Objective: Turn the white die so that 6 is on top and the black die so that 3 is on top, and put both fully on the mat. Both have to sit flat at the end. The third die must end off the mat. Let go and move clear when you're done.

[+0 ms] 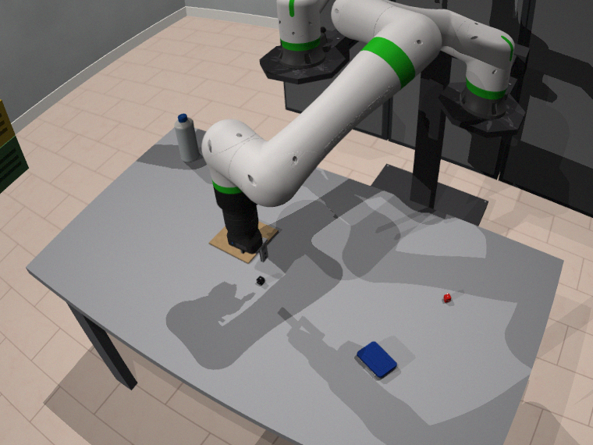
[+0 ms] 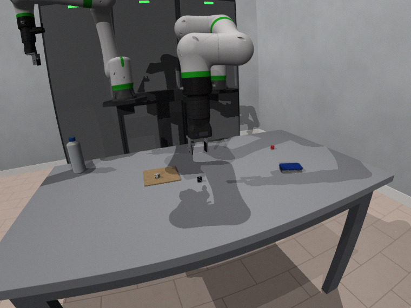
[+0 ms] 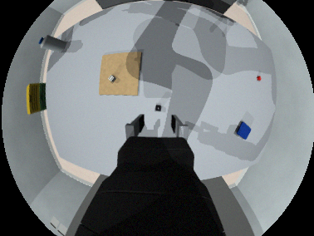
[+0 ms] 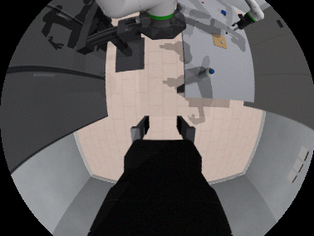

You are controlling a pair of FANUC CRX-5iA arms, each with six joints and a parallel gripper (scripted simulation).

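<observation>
My left gripper is now 130 mm above the black die and 10 mm past it. The rest, counted from my left hand: white die 140 mm to the right, 120 mm below, 110 mm behind; then tan mat 130 mm to the right, 130 mm below, 120 mm behind; then blue-topped box 370 mm to the left, 120 mm below, 90 mm ahead.
</observation>
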